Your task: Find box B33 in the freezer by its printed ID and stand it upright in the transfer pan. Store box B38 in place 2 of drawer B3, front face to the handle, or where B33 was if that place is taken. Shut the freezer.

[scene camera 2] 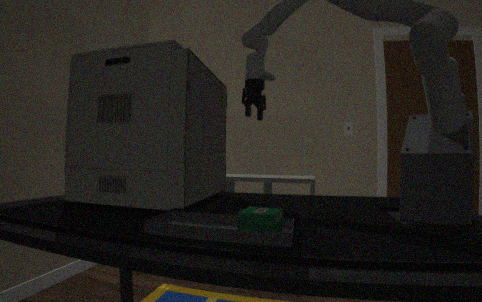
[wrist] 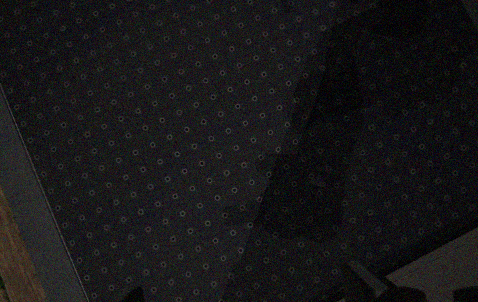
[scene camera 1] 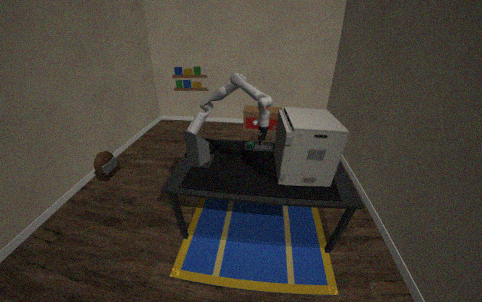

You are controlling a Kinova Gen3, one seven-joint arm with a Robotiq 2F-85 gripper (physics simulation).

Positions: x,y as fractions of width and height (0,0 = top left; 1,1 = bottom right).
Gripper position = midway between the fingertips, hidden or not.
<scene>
I see my gripper (scene camera 2: 0.53,0.39), a grey transfer pan (scene camera 2: 0.44,0.75) and a white freezer (scene camera 1: 0.66,0.46).
</scene>
